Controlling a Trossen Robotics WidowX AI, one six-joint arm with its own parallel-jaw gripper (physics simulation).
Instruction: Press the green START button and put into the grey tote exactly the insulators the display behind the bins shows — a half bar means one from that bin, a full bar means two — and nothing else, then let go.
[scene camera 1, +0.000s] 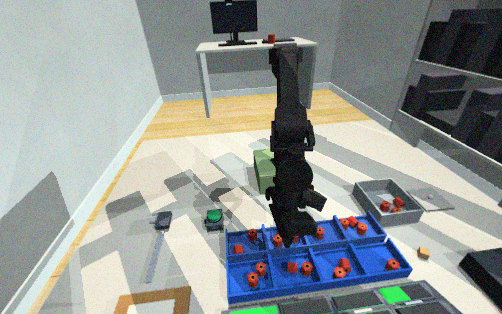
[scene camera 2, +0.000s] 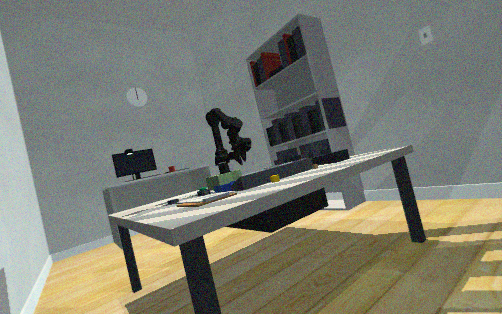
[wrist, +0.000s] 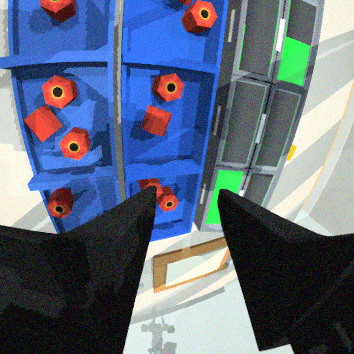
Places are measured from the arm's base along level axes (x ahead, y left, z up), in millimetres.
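Pixels of known places: gripper, fingertip midpoint: (scene camera 1: 284, 242) (scene camera 2: 243, 163) (wrist: 187, 194); arm's base, origin of the base link: (scene camera 2: 225, 173).
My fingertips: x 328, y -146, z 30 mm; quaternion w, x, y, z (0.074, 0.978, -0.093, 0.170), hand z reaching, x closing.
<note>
Ahead of a thing's pixels: the offset from my fingertips to its top centre. "pt": to the spot under its first point.
My gripper (scene camera 1: 301, 237) (scene camera 2: 243, 159) (wrist: 187, 194) is partly open and empty, pointing down above the blue bins @[20 mm ahead, 20 mm left, 80 mm down] (scene camera 1: 320, 287) (wrist: 167, 67). Red insulators lie in the bins; the wrist view shows three in one middle compartment, including an insulator @[69 mm back, 66 mm left, 84 mm down] (wrist: 59, 92), and two in the compartment beside it, including another insulator @[25 mm ahead, 52 mm left, 84 mm down] (wrist: 168, 87). The grey tote @[83 mm back, 394 mm left, 60 mm down] (scene camera 1: 402, 218) at right holds three insulators, including a red insulator @[71 mm back, 386 mm left, 84 mm down] (scene camera 1: 385, 205). The green START button @[211 mm back, 133 mm right, 73 mm down] (scene camera 1: 214, 216) stands left of the bins. The display @[pt 107 mm ahead, 2 mm right, 67 mm down] (scene camera 1: 305, 306) (wrist: 242, 120) shows several green bars, including a partial-height bar @[176 mm ahead, 98 mm left, 50 mm down] (wrist: 294, 60); part is cut off.
A green block (scene camera 1: 262, 170) stands behind the arm. A lid @[56 mm back, 560 mm left, 106 mm down] (scene camera 1: 435, 200) and a wooden cube @[87 mm ahead, 357 mm left, 94 mm down] (scene camera 1: 423, 253) lie near the tote, with a black box @[pt 185 mm ahead, 405 mm left, 70 mm down] (scene camera 1: 487, 275) at right. A dark handheld device @[pt 259 mm back, 286 mm right, 95 mm down] (scene camera 1: 163, 220) and a wooden frame @[pt 9 mm back, 246 mm right, 108 mm down] (scene camera 1: 182, 300) (wrist: 159, 272) lie left.
</note>
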